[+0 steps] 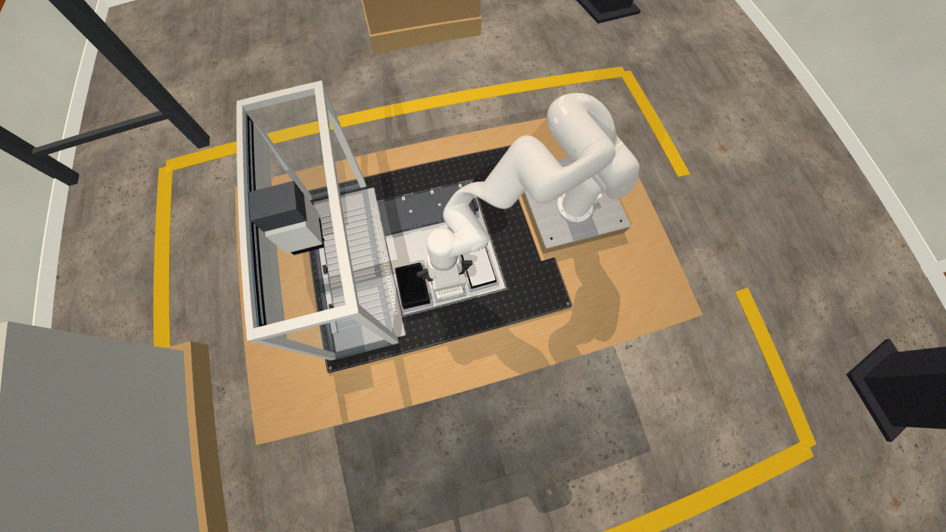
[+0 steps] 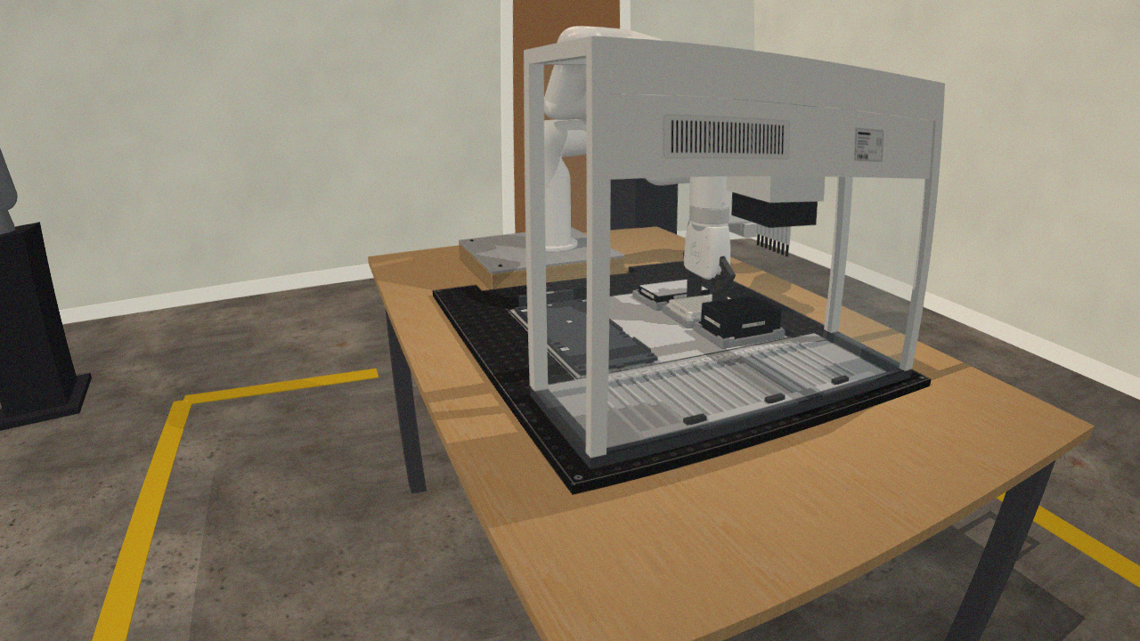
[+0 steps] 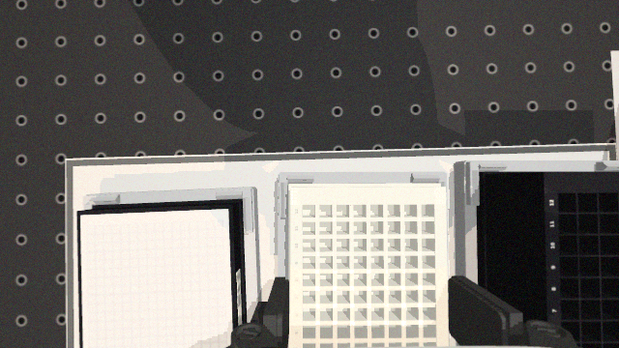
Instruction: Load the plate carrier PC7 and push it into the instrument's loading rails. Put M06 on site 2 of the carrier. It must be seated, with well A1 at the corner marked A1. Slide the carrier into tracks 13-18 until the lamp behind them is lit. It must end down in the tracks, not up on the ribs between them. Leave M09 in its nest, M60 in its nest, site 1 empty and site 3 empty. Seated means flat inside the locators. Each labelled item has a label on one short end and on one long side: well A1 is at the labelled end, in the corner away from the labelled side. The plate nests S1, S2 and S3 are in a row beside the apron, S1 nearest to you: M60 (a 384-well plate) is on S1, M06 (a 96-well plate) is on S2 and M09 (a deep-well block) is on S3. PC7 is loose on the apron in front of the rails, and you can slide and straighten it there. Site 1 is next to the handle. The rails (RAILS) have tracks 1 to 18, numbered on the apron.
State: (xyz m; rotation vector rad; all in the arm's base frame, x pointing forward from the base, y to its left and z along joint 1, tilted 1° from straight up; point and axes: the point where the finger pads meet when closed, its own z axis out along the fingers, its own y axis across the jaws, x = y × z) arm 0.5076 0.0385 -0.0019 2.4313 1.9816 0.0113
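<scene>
Right now the white 96-well plate M06 is 10 mm below my hand. Round my hand: dark grey carrier PC7 (260 mm to the right, 50 mm behind, 20 mm below); S2 nest (30 mm below).
</scene>
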